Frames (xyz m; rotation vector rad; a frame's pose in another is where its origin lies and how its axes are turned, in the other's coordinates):
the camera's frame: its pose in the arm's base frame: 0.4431 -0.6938 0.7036 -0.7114 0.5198 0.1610
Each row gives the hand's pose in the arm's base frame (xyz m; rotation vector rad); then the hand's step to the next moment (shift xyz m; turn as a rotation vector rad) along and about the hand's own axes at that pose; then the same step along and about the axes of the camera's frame.
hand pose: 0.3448 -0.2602 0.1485 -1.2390 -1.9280 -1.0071
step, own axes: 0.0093 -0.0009 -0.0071 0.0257 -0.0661 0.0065
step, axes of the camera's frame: -0.0085 -0.0069 0.0042 -0.0615 0.0217 -0.0287
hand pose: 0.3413 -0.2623 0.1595 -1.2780 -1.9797 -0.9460
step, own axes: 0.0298 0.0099 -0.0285 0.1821 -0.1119 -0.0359
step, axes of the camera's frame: -0.0201 -0.0288 0.0237 -0.2129 -0.0038 0.0405
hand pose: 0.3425 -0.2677 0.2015 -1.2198 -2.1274 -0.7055
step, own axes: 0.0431 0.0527 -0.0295 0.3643 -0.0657 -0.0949
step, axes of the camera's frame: -0.0004 -0.0245 0.0700 -0.3234 -0.0360 0.2004
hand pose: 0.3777 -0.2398 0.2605 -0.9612 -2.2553 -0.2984
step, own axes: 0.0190 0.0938 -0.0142 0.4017 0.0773 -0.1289
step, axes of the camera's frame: 0.0430 0.0220 0.0838 -0.2640 -0.0122 0.3378
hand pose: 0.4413 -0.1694 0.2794 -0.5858 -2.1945 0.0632
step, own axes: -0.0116 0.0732 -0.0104 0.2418 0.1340 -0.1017
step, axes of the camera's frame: 0.0445 0.0419 0.0432 -0.1136 0.0353 0.2695
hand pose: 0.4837 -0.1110 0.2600 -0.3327 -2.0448 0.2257
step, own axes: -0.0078 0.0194 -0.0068 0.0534 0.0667 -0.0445
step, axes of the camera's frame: 0.0146 0.0134 0.0096 -0.0048 0.0271 0.0923
